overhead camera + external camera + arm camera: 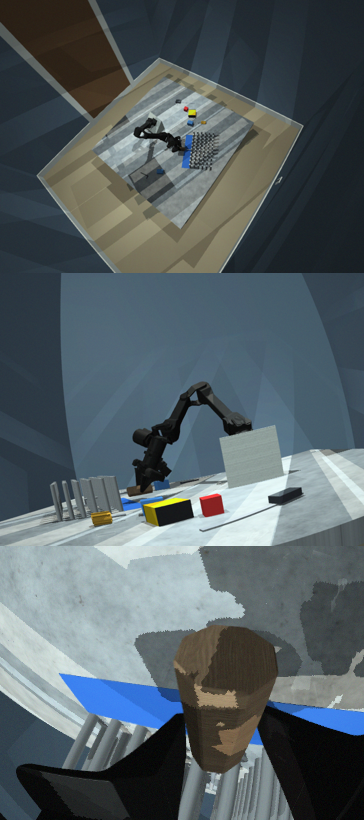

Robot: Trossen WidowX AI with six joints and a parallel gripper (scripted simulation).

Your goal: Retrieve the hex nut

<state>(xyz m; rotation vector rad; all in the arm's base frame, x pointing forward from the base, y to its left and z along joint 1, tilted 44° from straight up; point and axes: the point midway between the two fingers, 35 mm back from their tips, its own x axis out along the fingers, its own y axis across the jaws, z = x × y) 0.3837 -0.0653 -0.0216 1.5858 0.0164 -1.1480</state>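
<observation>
The blue taped strip lies 60 mm ahead of my gripper tip, 40 mm to the left of it and 40 mm below it. Round my gripper tip: wooden-handled screwdriver: 90 mm ahead, 60 mm to the left; then L-shaped key: 430 mm to the right, 90 mm behind, 30 mm below; then orange-handled tool: 390 mm to the left, 40 mm behind, 20 mm below.
</observation>
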